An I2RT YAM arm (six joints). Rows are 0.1 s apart.
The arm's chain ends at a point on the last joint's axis. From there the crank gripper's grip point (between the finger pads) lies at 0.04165 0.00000 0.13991 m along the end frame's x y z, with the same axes.
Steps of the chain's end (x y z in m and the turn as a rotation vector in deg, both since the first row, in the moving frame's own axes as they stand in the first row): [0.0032 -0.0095 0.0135 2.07 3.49 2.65]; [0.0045 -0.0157 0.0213 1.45 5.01 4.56]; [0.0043 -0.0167 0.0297 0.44 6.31 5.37]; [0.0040 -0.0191 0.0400 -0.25 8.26 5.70]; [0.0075 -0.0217 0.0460 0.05 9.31 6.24]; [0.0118 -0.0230 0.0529 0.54 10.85 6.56]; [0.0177 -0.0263 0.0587 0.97 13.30 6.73]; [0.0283 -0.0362 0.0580 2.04 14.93 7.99]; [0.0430 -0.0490 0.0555 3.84 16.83 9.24]
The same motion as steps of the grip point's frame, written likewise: [0.0117 -0.0124 0.0107 2.07 3.49 2.65]; [0.0166 -0.0154 0.0171 1.45 5.01 4.56]; [0.0193 -0.0131 0.0243 0.44 6.31 5.37]; [0.0234 -0.0134 0.0326 -0.25 8.26 5.70]; [0.0293 -0.0161 0.0374 0.05 9.31 6.24]; [0.0371 -0.0180 0.0426 0.54 10.85 6.56]; [0.0485 -0.0218 0.0454 0.97 13.30 6.73]; [0.0628 -0.0327 0.0426 2.04 14.93 7.99]; [0.0817 -0.0479 0.0374 3.84 16.83 9.24]
